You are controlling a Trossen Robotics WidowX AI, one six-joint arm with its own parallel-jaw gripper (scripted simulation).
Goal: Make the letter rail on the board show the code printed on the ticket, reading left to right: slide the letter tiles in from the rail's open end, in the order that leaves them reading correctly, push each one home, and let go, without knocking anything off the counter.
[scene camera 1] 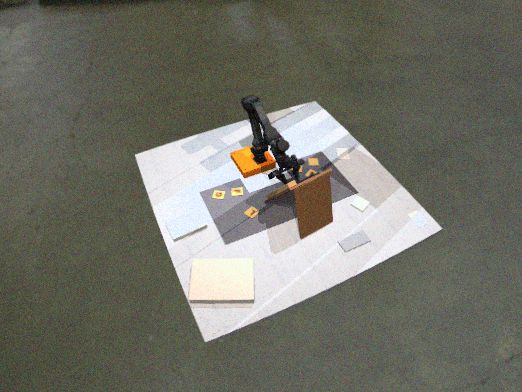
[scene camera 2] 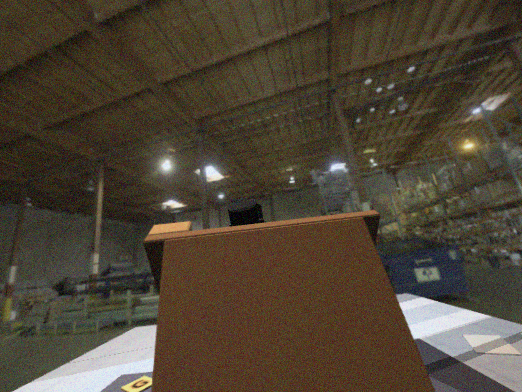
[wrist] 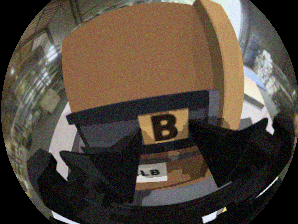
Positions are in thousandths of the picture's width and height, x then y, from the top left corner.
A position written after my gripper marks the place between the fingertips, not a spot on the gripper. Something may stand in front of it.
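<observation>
The wrist view contains my gripper (wrist: 552, 569) and a brown board (wrist: 391, 301). The board (scene camera 2: 595, 759) is visible from scene camera 2 as well, and scene camera 1 likewise shows the board (scene camera 1: 599, 496).
</observation>
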